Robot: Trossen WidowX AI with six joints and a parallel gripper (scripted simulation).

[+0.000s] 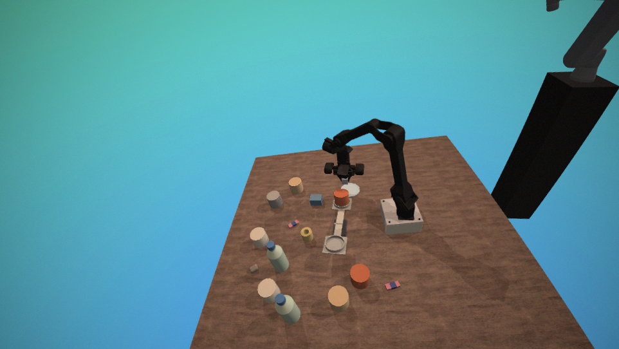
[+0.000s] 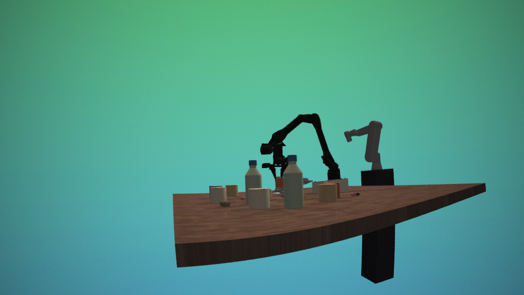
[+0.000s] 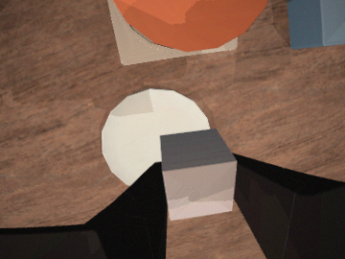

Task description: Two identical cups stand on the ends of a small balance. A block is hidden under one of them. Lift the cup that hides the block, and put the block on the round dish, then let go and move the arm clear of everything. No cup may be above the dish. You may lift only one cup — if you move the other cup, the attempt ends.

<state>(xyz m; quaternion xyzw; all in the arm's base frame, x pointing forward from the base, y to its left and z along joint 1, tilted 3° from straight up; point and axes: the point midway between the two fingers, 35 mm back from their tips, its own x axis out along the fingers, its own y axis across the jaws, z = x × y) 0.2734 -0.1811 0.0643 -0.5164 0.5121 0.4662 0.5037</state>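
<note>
Right now my gripper tip is 80 mm above the pale round dish, 20 mm to the left of it and 20 mm past it. Also, from my gripper tip: blue box: 150 mm ahead, 80 mm to the left, 60 mm below; then grey block: right at my gripper tip; then yellow ring: 290 mm to the left, 150 mm ahead, 60 mm below.
</note>
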